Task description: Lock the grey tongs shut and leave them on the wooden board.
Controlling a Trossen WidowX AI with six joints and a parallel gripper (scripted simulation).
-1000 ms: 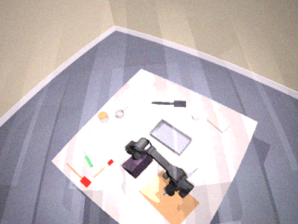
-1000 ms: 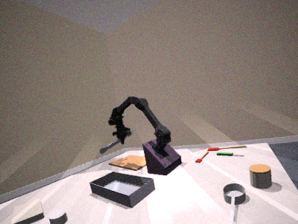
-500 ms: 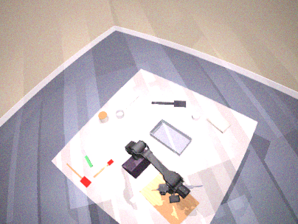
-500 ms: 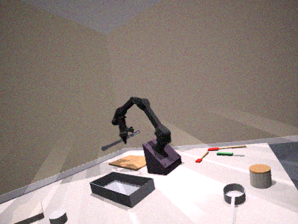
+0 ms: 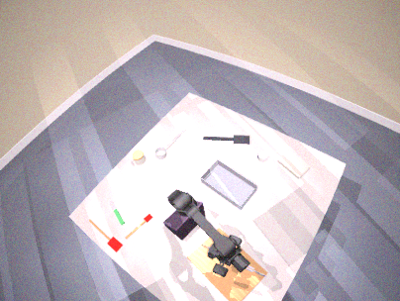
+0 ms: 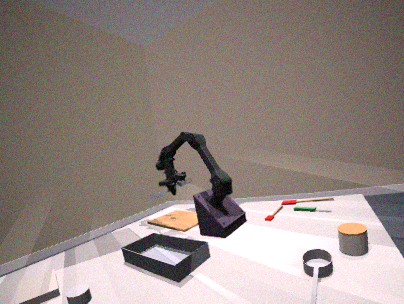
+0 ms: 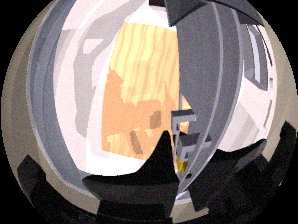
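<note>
My gripper tip is now 10 mm past the wooden board and 150 mm above it. From my gripper tip the other things lie so: flat pale block 750 mm ahead, 140 mm below; black spatula 700 mm ahead, 450 mm to the left, 150 mm below; grey roasting tin 390 mm ahead, 260 mm to the left, 130 mm below.
</note>
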